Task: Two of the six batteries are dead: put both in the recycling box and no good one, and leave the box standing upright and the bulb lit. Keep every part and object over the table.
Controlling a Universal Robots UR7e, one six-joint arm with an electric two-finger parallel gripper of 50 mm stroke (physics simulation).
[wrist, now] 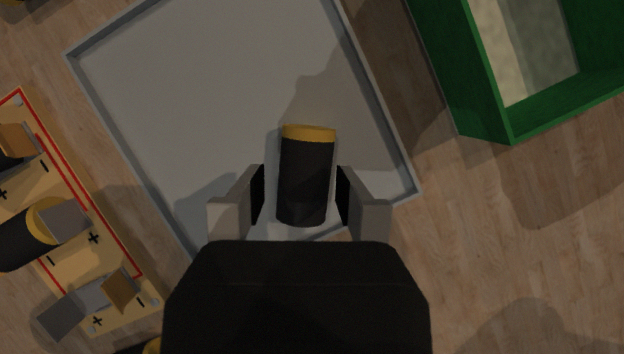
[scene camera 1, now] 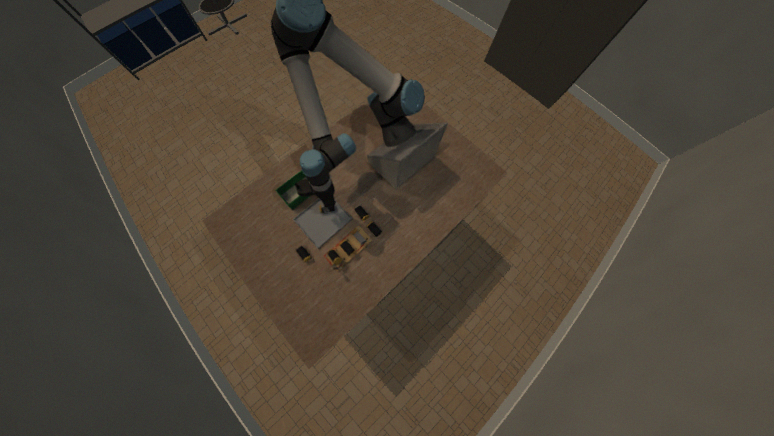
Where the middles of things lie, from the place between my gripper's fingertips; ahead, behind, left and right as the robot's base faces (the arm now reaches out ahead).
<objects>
Right now my hand is 4 cm short of the grey tray (scene camera 1: 319,227), 4 cm above it and 3 cm to the right of it. From my hand the other things lie so: tan battery holder (wrist: 104,247): 20 cm to the left, 4 cm below, 2 cm ahead.
</objects>
